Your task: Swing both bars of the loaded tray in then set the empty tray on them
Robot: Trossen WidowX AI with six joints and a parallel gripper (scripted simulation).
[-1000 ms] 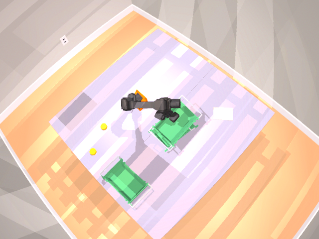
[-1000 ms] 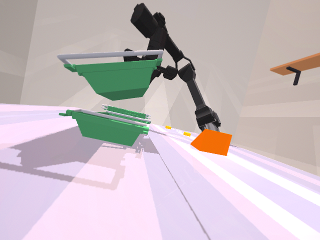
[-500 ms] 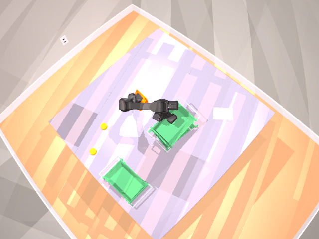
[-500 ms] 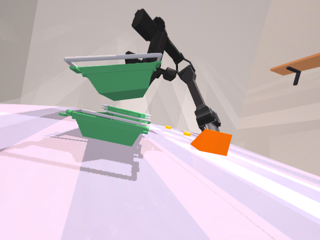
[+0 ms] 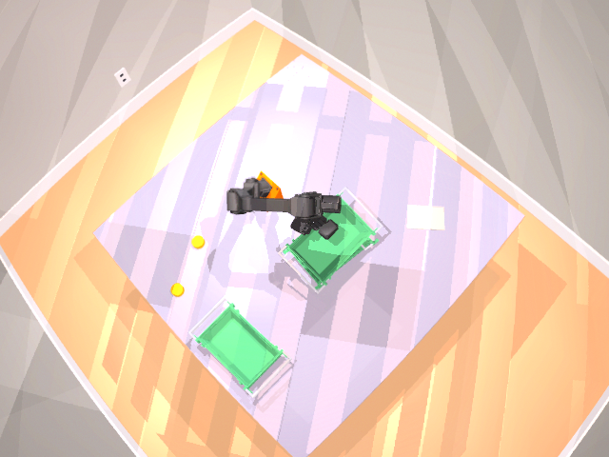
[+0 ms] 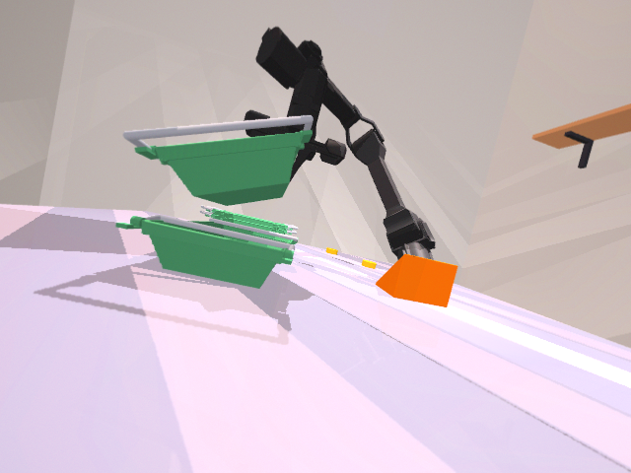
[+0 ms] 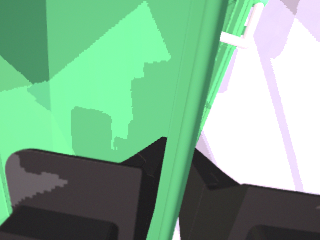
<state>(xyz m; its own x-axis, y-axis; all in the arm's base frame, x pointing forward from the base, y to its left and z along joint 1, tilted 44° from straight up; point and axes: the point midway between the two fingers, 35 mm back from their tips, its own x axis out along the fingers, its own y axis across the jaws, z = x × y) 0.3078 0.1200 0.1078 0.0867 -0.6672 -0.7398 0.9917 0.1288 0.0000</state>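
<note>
Now: the tray 70 mm ahead of my gripper tip and 10 mm to the left of it. From my gripper tip the other things lie so: pale patch: 390 mm to the left, 200 mm ahead, 160 mm below.
</note>
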